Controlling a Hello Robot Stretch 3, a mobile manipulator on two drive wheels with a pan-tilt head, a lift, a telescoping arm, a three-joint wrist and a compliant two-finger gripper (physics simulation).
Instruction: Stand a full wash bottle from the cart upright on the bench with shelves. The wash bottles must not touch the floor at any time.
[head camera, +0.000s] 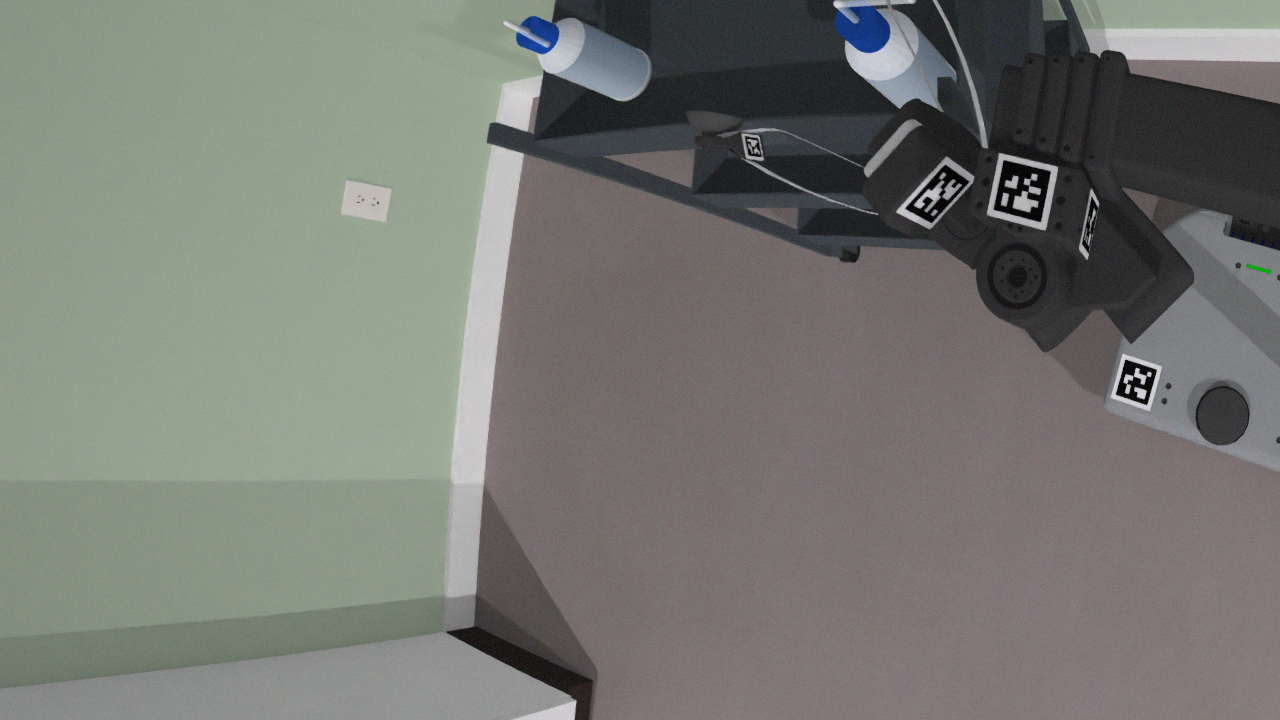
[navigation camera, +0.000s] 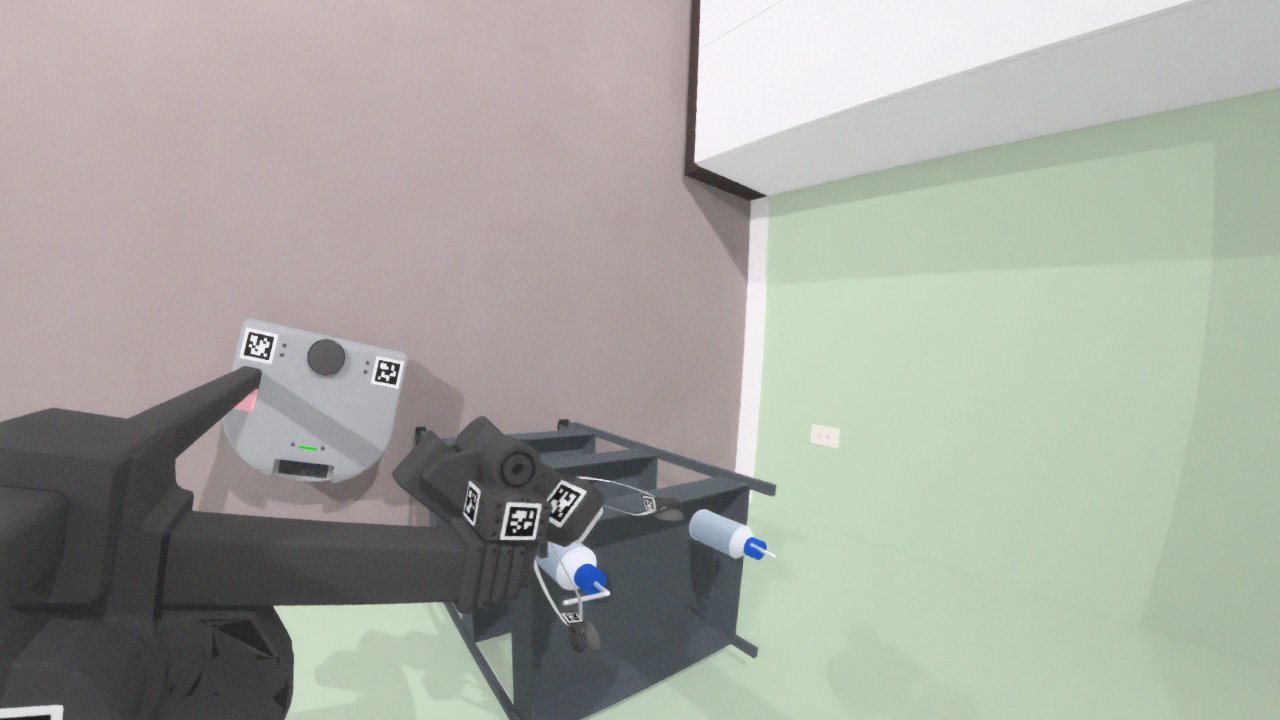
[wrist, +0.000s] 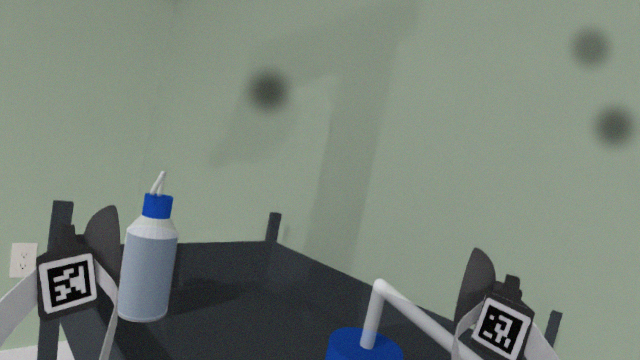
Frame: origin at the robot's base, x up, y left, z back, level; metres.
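Seen in the pictures: gripper, fingertip midpoint: (head camera: 775, 14) (navigation camera: 639, 580); robot's base at its link origin: (head camera: 1219, 412) (navigation camera: 325, 355).
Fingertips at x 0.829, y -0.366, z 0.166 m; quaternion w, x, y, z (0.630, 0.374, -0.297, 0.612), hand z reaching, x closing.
Observation:
Offsets run from my fingertips to a thing's top centre.
A wash bottle with a blue cap {dy +0.060, dx +0.008, dz +0.013 m} (head camera: 881, 64) (navigation camera: 570, 565) (wrist: 362, 346) stands on the dark cart (head camera: 751, 62) (navigation camera: 644, 617) (wrist: 240, 320), partly hidden by my wrist in the head and navigation views. A second wash bottle {dy -0.267, dx +0.008, dz -0.016 m} (head camera: 601, 60) (navigation camera: 716, 534) (wrist: 148, 272) stands upright near the cart's edge; it looks filled to the shoulder. My gripper (navigation camera: 626, 573) (wrist: 294, 258) is open, its fingers wide apart. The near bottle's cap and spout show between the fingers, closer to the right one in the wrist view. The second bottle is outside the fingers in the navigation view.
White furniture (head camera: 268, 685) (navigation camera: 895, 80) with a dark base is against the green wall (head camera: 223, 358) (navigation camera: 984, 358); I cannot tell whether it is the bench with shelves. My base (head camera: 1172, 358) (navigation camera: 358, 411) is beside the cart. The arm (head camera: 1199, 134) (navigation camera: 313, 564) reaches to the cart.

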